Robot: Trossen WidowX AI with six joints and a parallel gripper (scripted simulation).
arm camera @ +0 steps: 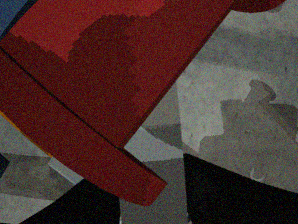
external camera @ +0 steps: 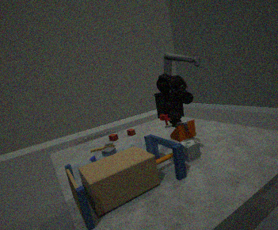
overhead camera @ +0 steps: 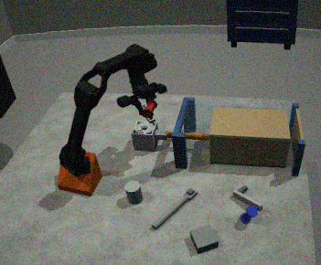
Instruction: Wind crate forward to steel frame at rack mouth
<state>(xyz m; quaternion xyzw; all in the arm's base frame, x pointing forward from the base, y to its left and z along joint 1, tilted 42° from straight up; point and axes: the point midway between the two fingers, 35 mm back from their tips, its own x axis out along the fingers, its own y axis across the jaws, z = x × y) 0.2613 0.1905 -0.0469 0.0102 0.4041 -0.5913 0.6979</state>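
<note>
My gripper tip is 20 mm below the winch handle with red knob. From my gripper tip the other things lie so: red handle 40 mm above, 30 mm to the right, 20 mm ahead; then grey block 440 mm to the right, 210 mm ahead, 170 mm below; then grey winch 160 mm below, 50 mm to the left, 50 mm behind.
</note>
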